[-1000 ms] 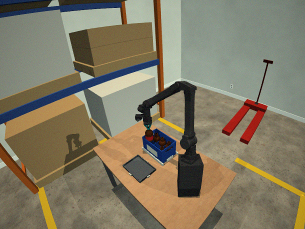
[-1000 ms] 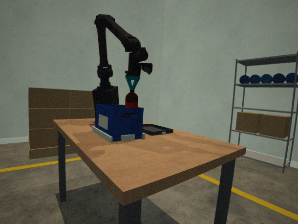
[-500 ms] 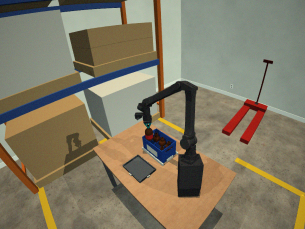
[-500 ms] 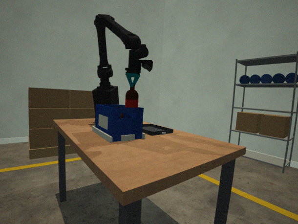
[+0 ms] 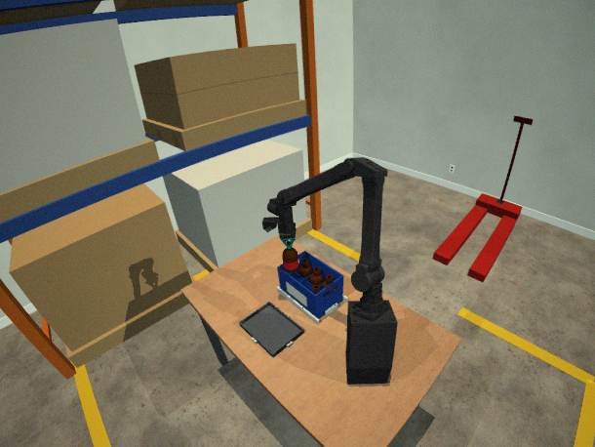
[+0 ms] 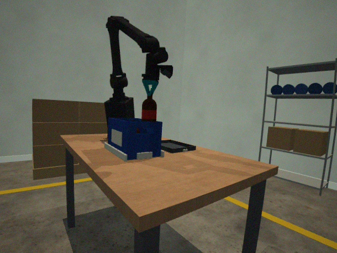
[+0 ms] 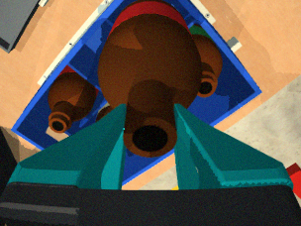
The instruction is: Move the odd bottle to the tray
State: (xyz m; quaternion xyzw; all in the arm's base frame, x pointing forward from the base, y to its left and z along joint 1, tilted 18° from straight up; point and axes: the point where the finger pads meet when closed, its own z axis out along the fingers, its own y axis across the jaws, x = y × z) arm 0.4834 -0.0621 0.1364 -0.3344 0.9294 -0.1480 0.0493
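Right now the bottle is 6 cm below my hand. Round my hand: crate: 9 cm behind, 3 cm to the right, 22 cm below; then dark tray: 8 cm behind, 25 cm to the left, 30 cm below.
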